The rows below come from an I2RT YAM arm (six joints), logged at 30 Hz.
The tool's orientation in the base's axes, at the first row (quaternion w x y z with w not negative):
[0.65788 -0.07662 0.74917 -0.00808]
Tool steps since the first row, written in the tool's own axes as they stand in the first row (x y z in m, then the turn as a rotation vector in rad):
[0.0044 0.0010 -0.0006 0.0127 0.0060 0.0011]
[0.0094 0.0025 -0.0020 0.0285 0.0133 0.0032]
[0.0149 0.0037 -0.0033 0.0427 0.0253 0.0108]
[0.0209 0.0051 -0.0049 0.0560 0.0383 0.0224]
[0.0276 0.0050 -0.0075 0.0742 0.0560 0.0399]
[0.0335 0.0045 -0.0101 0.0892 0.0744 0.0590]
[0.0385 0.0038 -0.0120 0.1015 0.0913 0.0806]
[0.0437 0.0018 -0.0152 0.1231 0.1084 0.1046]
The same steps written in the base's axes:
[-0.0012 0.0004 -0.0044 -0.0011 0.0044 -0.0133]
[-0.0034 0.0011 -0.0093 -0.0017 0.0099 -0.0300]
[-0.0055 0.0015 -0.0146 0.0028 0.0206 -0.0463]
[-0.0079 0.0020 -0.0205 0.0113 0.0328 -0.0625]
[-0.0113 0.0008 -0.0267 0.0244 0.0496 -0.0847]
[-0.0145 -0.0007 -0.0321 0.0395 0.0676 -0.1041]
[-0.0170 -0.0021 -0.0367 0.0576 0.0846 -0.1211]
[-0.0205 -0.0051 -0.0412 0.0768 0.1010 -0.1475]

